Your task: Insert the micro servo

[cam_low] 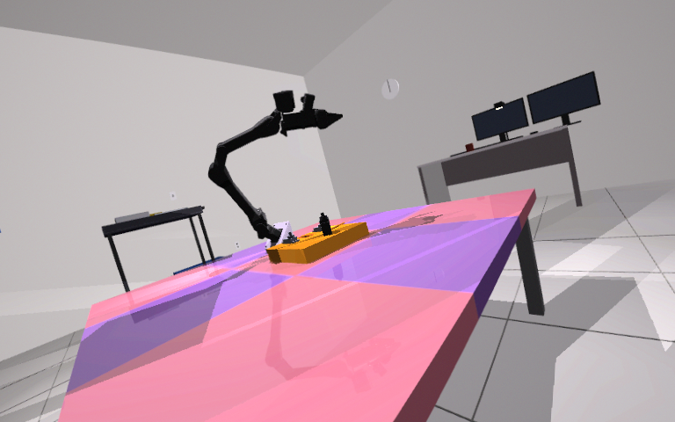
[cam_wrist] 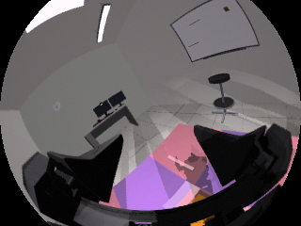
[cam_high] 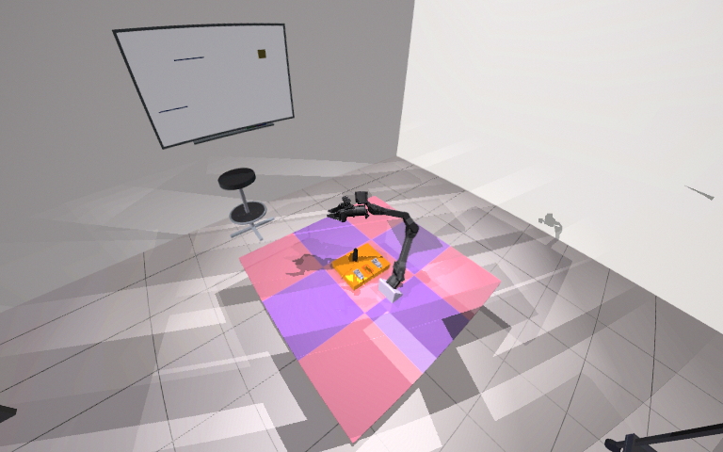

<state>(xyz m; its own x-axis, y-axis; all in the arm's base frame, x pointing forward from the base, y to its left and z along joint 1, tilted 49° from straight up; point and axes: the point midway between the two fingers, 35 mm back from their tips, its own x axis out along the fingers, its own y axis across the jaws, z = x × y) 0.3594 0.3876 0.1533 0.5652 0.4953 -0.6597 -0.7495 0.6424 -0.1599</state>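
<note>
My gripper tip is 8 cm past the orange robot deck, 16 cm to the left of it and 43 cm above it.
</note>
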